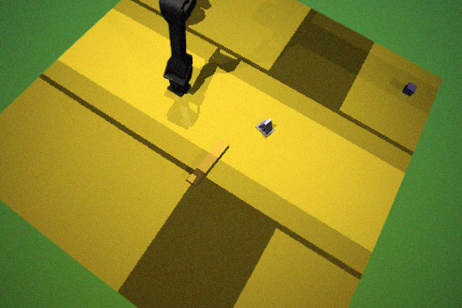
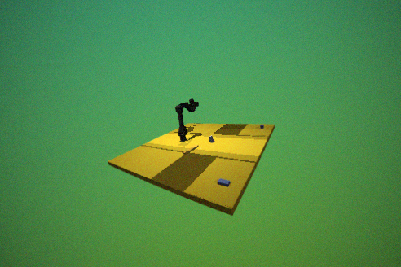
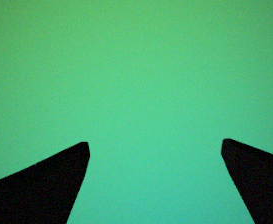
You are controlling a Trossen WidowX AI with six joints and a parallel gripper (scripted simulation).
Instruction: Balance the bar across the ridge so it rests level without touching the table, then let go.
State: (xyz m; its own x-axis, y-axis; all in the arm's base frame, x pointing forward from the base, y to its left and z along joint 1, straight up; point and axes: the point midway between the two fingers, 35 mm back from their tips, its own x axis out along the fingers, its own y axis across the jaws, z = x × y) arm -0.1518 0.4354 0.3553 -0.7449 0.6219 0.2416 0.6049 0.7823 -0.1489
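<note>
Right now the flat tan bar is 430 mm ahead of my gripper tip, 640 mm to the right of it and 360 mm below it. The rest, counted from my gripper tip: blue flat block (920 mm ahead, 960 mm to the right, 360 mm below); purple cube (920 mm ahead, 40 mm to the left, 350 mm below).
</note>
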